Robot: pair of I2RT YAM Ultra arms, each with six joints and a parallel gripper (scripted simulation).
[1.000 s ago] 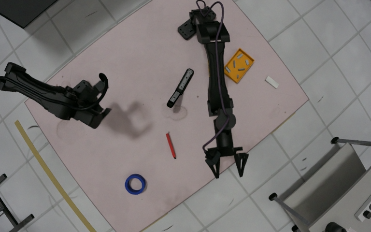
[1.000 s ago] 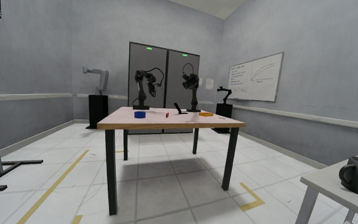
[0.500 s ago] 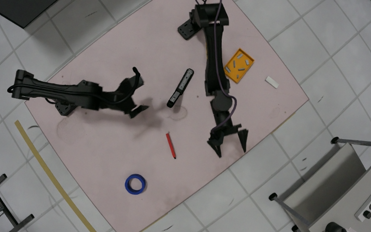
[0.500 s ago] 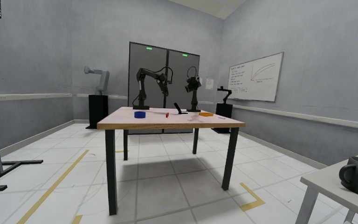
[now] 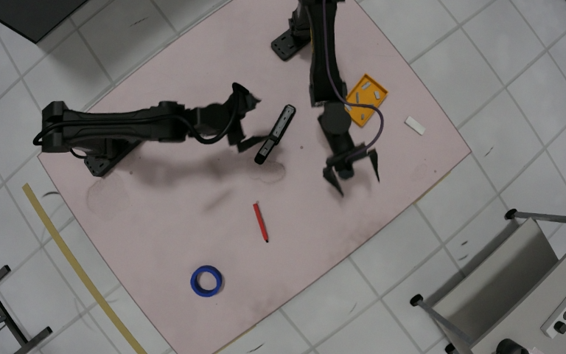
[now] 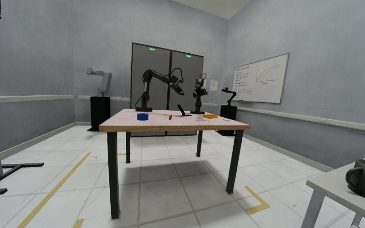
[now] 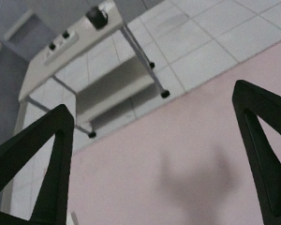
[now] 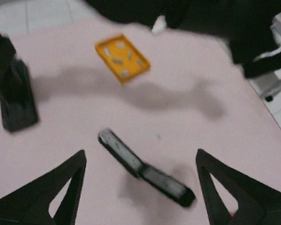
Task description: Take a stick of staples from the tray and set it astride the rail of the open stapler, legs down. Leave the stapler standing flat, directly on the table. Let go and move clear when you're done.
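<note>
Now: the orange tray 230 mm below my left hand, 200 mm to the left of it and 190 mm behind it. Also, from my left hand: stapler lid 210 mm behind, 170 mm below, 150 mm to the right; then black stapler 230 mm behind, 200 mm below, 100 mm to the right; then white block 310 mm to the left, 240 mm below, 30 mm behind.
</note>
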